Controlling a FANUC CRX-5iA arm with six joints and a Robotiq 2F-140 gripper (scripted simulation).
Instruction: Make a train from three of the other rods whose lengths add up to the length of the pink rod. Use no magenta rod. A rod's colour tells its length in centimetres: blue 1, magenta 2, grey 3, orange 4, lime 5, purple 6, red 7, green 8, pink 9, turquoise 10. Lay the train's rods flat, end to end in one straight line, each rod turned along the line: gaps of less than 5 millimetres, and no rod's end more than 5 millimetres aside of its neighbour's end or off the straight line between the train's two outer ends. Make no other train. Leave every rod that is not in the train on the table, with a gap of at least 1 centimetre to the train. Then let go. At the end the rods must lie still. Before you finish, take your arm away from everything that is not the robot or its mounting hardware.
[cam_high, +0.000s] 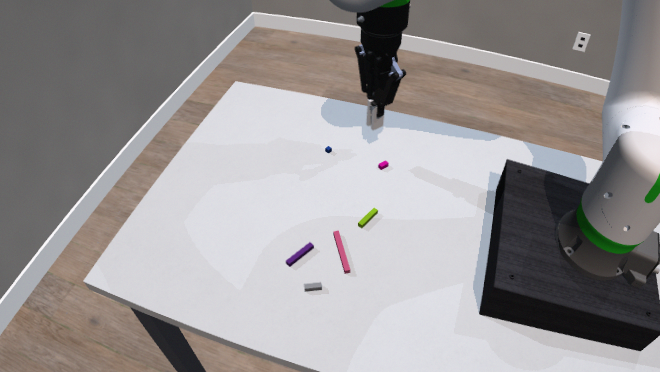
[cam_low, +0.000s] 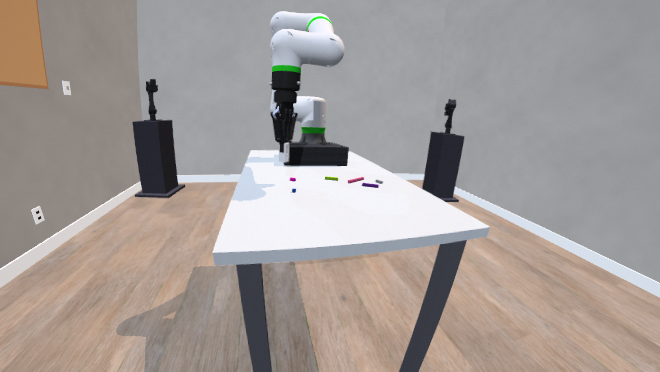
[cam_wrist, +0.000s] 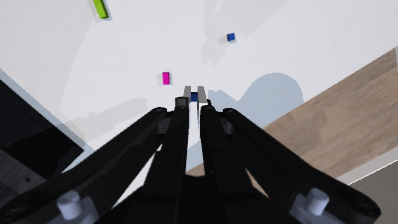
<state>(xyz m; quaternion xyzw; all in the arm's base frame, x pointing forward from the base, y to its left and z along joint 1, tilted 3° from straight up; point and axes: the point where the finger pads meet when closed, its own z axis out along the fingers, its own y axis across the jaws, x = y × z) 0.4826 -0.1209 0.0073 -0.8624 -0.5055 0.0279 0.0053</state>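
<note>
The magenta rod lies 40 mm behind my hand, 30 mm to the left of it and 110 mm below it. The rest, counted from my hand: lime rod: 70 mm behind, 180 mm to the left, 110 mm below; pink rod: 60 mm behind, 270 mm to the left, 110 mm below; purple rod: 10 mm ahead, 310 mm to the left, 110 mm below.
</note>
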